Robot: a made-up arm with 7 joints.
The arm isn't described. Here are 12 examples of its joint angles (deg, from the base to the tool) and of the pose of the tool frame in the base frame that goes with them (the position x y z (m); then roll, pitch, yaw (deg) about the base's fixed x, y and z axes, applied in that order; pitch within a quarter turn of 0, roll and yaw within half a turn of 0).
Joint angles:
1: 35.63 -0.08 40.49 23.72 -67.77 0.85 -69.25
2: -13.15 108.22 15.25 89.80 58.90 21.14 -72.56
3: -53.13 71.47 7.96 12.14 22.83 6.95 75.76
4: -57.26 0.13 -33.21 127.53 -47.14 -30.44 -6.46
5: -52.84 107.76 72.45 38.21 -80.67 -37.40 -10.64
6: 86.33 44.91 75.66 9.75 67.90 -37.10 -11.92
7: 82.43 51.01 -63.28 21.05 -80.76 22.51 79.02
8: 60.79 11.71 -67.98 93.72 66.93 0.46 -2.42
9: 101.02 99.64 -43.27 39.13 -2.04 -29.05 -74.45
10: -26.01 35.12 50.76 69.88 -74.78 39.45 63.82
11: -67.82 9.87 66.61 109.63 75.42 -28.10 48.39
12: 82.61 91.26 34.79 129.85 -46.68 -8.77 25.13
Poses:
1: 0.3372 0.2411 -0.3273 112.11 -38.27 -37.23
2: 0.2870 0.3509 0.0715 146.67 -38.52 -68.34
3: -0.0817 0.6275 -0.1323 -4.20 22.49 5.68
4: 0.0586 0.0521 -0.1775 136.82 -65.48 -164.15
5: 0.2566 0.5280 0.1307 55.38 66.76 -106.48
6: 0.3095 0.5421 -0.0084 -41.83 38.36 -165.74
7: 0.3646 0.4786 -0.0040 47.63 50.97 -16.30
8: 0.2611 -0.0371 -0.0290 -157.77 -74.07 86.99
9: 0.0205 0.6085 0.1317 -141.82 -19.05 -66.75
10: 0.0858 0.5091 -0.1937 37.75 25.82 3.37
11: -0.0344 0.4236 -0.1242 167.08 -67.85 -157.64
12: -0.0972 0.2057 0.1860 -157.34 9.20 -24.09
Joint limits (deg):
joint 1: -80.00..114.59
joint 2: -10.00..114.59
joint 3: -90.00..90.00
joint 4: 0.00..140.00
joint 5: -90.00..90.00
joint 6: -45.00..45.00
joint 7: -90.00..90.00
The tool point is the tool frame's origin. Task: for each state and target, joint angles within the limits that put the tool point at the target. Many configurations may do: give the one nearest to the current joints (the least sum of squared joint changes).
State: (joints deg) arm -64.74 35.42 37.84 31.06 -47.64 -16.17 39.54
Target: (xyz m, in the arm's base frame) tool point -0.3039 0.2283 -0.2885
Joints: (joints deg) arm -78.83 -1.77 17.04 59.25 -47.64 -16.17 39.54
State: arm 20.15 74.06 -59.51 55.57 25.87 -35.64 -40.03
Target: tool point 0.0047 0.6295 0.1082
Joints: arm 32.38 114.59 -60.67 27.60 25.87 -35.64 -40.03
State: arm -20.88 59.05 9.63 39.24 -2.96 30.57 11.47
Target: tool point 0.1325 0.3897 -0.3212
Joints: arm -22.88 43.36 -1.96 64.93 -2.96 30.57 11.47
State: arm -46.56 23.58 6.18 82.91 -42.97 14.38 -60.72
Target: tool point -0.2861 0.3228 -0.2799
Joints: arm -80.00 20.12 7.41 56.65 -42.97 14.38 -60.72
